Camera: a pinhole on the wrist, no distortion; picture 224 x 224 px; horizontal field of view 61.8 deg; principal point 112.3 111.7 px. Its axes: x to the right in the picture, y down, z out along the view. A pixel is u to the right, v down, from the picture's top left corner.
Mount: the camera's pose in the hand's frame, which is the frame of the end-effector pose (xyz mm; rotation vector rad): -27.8 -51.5 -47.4 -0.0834 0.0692 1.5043
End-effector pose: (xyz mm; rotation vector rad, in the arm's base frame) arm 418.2 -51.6 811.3 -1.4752 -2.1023 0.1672
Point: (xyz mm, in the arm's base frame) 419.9 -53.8 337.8
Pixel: 189 176
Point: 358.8 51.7 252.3
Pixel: 178 138
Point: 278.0 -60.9 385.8
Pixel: 132 153
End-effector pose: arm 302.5 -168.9 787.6 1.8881 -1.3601 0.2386
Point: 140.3 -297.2 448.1
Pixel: 111 172
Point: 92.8 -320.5 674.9
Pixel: 216 124
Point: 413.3 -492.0 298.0
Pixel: 11 92
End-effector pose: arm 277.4 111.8 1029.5 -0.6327 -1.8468 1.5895
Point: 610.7 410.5 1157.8
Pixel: behind the camera
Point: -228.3 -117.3 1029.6
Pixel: 109 38
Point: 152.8 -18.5 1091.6
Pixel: 73 81
